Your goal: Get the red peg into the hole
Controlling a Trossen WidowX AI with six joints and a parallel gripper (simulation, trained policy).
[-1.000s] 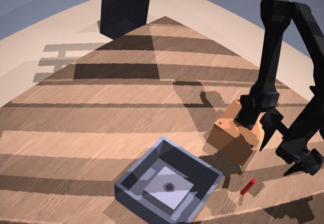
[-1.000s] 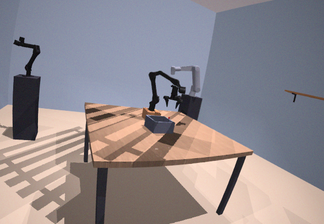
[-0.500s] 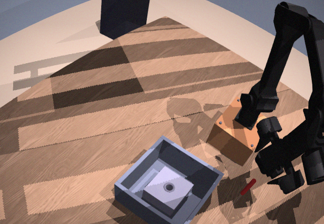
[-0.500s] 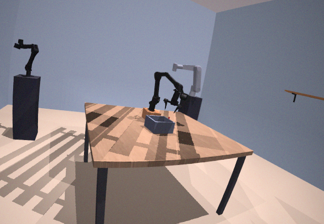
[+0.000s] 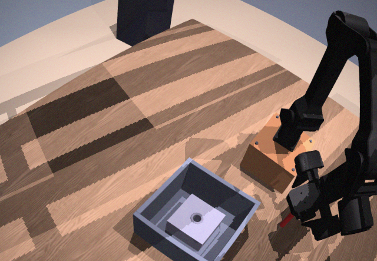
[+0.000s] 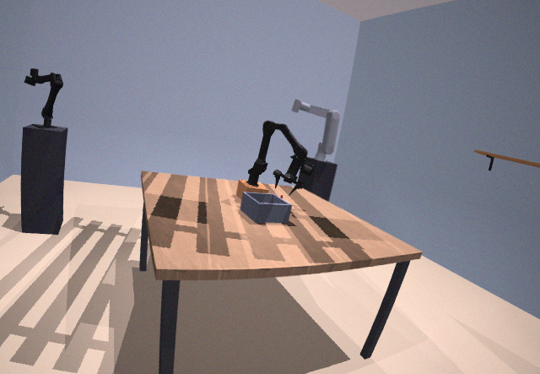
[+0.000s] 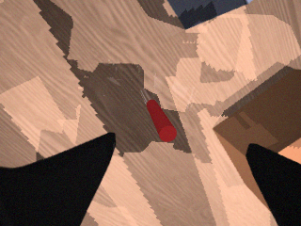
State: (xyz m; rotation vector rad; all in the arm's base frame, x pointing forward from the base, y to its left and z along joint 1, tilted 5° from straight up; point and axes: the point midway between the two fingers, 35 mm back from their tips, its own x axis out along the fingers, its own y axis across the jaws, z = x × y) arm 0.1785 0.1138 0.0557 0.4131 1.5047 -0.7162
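Now: gripper tip 60 mm above the red peg. The rest, counted from my gripper tip: grey box: 140 mm ahead, 180 mm to the right, 70 mm below.
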